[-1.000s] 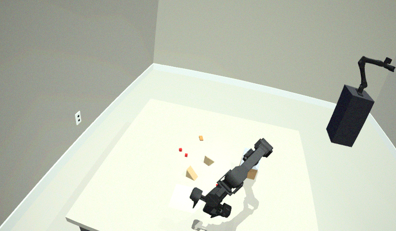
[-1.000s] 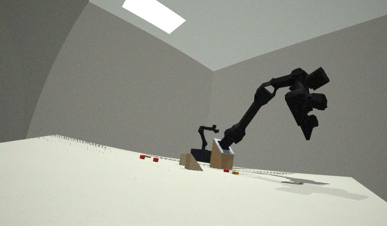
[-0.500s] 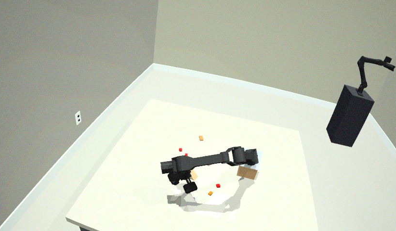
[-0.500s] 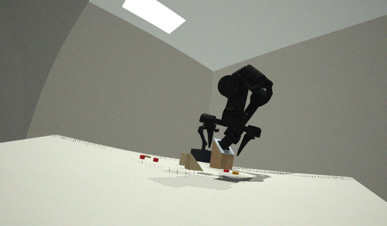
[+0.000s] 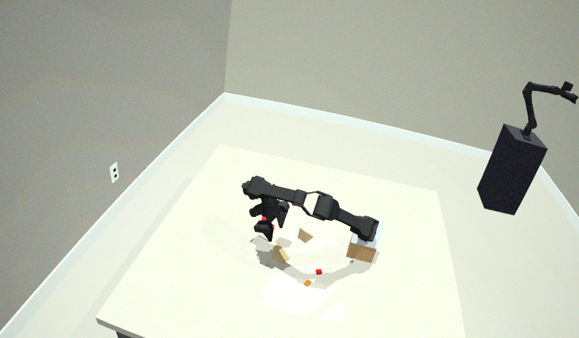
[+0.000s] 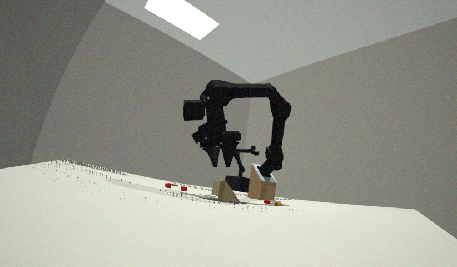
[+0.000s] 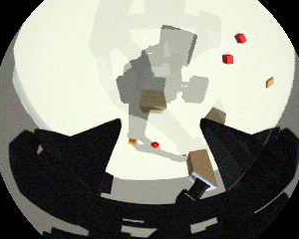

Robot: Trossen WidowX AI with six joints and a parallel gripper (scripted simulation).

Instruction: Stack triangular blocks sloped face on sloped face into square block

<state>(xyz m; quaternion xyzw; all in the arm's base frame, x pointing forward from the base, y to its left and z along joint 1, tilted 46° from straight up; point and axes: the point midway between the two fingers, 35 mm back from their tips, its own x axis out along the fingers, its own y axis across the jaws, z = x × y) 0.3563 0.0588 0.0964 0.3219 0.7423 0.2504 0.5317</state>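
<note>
My gripper tip is 20 mm past the triangular wooden block, 20 mm to the right of it and 90 mm above it. Also, from my gripper tip: orange cube (160 mm behind, 120 mm to the left, 100 mm below); red cube (200 mm behind, 50 mm to the left, 100 mm below).
</note>
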